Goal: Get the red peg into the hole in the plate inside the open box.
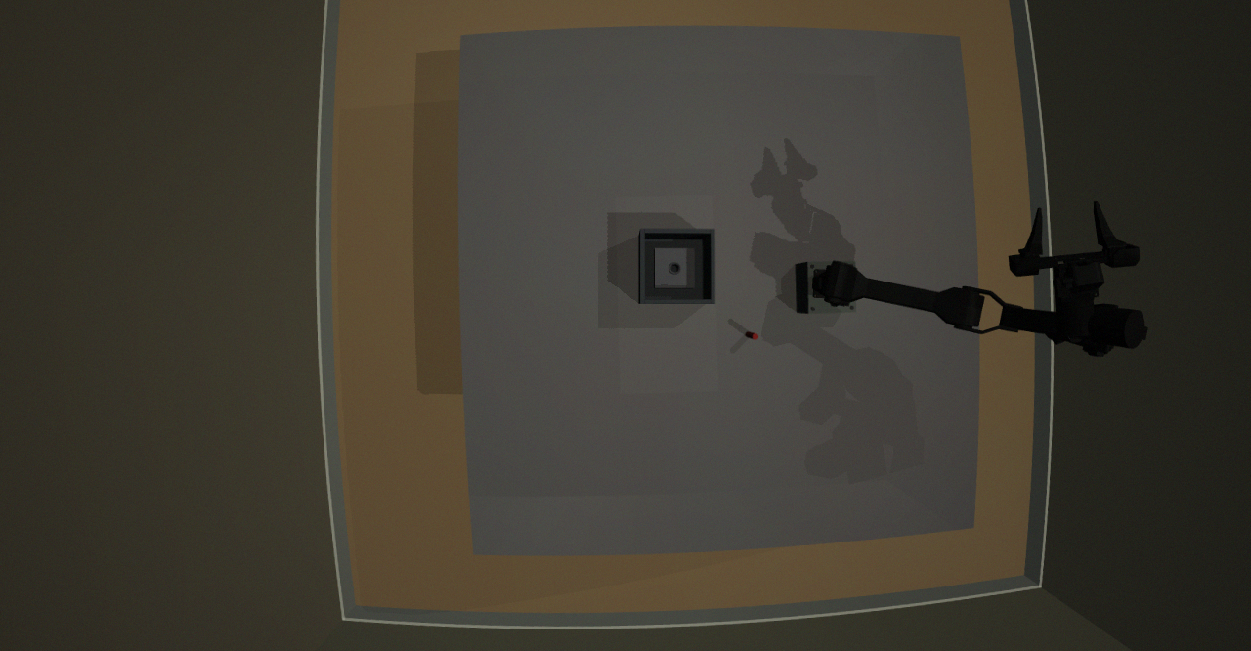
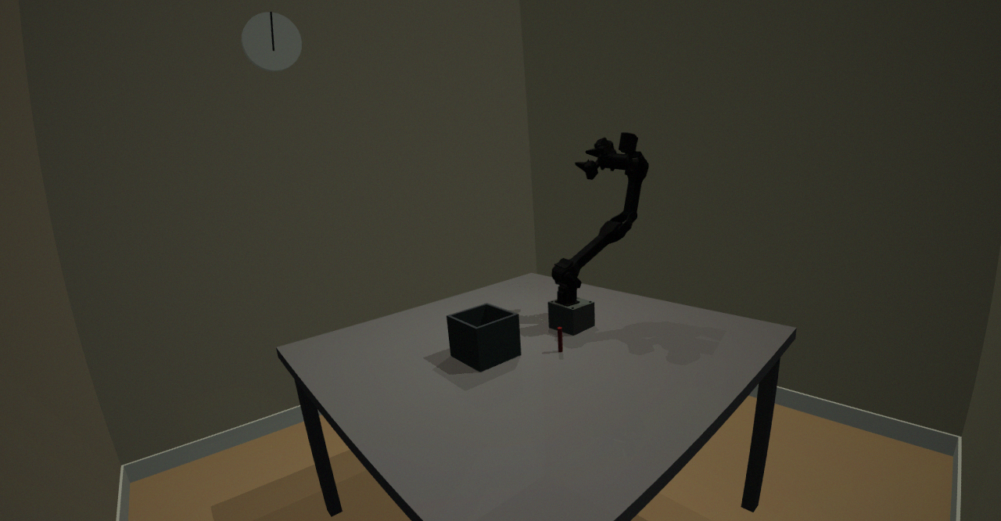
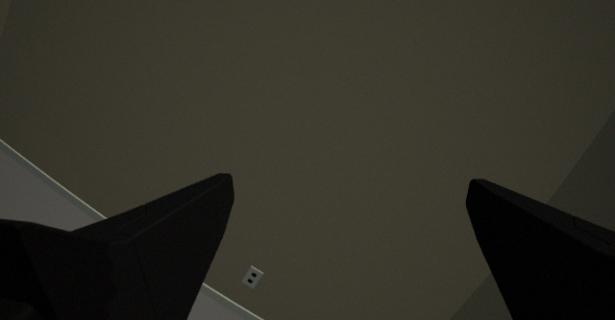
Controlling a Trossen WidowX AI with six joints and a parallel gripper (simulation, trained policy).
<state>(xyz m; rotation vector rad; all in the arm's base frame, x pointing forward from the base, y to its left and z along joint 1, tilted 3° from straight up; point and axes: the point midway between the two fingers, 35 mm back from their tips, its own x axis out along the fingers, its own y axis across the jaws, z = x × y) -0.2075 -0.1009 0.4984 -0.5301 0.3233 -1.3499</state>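
Right now the red peg is 55 cm below my gripper tip, 38 cm ahead of it and 24 cm to the left of it. Round my gripper tip: light plate 57 cm ahead, 54 cm below, 9 cm to the left.
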